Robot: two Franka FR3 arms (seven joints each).
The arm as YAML. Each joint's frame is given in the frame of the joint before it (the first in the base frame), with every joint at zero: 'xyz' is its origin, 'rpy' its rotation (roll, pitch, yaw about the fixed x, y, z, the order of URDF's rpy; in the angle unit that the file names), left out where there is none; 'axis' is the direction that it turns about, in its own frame. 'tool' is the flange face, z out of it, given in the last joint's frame.
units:
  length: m
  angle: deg
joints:
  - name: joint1
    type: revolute
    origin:
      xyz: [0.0, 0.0, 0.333]
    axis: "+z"
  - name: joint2
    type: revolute
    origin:
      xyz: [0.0, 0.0, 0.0]
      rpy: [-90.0, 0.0, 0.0]
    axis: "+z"
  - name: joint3
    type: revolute
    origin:
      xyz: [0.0, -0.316, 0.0]
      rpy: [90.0, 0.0, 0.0]
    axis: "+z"
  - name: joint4
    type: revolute
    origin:
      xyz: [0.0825, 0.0, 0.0]
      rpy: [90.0, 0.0, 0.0]
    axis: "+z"
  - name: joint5
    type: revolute
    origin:
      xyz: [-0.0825, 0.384, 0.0]
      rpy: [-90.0, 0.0, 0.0]
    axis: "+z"
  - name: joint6
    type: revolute
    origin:
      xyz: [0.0, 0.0, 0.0]
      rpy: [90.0, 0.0, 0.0]
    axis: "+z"
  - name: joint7
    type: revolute
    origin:
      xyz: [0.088, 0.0, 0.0]
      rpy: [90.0, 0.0, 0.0]
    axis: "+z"
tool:
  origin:
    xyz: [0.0, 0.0, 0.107]
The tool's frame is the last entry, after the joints.
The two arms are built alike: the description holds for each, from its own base.
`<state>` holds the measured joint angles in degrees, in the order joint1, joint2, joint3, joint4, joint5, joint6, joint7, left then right.
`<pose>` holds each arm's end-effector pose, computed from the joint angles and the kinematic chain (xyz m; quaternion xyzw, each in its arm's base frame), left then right.
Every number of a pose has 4 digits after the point. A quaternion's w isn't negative.
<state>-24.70 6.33 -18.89 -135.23 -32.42 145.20 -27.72 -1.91 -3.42 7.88 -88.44 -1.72 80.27 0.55</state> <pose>0.3758 -0.3503 0.2891 0.9782 0.0908 -0.0834 0.1669 0.5152 0.0528 0.6547 0.9979 0.0450 -0.0406 0.0213</pose>
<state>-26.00 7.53 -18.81 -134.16 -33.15 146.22 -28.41 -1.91 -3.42 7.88 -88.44 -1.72 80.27 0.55</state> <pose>0.3743 -0.3621 0.2875 0.9768 0.0938 -0.0832 0.1734 0.5152 0.0528 0.6547 0.9979 0.0450 -0.0406 0.0213</pose>
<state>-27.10 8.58 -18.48 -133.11 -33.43 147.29 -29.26 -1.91 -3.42 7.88 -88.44 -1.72 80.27 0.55</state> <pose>0.3755 -0.3710 0.2871 0.9757 0.0987 -0.0798 0.1787 0.5152 0.0528 0.6547 0.9979 0.0450 -0.0406 0.0213</pose>
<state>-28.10 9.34 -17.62 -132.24 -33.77 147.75 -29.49 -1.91 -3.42 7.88 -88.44 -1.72 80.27 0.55</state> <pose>0.3788 -0.3750 0.2867 0.9747 0.1029 -0.0780 0.1826 0.5152 0.0528 0.6547 0.9979 0.0450 -0.0406 0.0213</pose>
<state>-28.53 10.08 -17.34 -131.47 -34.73 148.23 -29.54 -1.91 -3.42 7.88 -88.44 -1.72 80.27 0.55</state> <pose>0.3818 -0.3786 0.2859 0.9727 0.1100 -0.0784 0.1888 0.5152 0.0528 0.6547 0.9979 0.0450 -0.0406 0.0213</pose>
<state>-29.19 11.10 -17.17 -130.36 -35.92 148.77 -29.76 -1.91 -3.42 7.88 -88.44 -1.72 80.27 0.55</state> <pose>0.3839 -0.3855 0.2850 0.9701 0.1176 -0.0802 0.1965 0.5152 0.0528 0.6547 0.9979 0.0450 -0.0406 0.0213</pose>
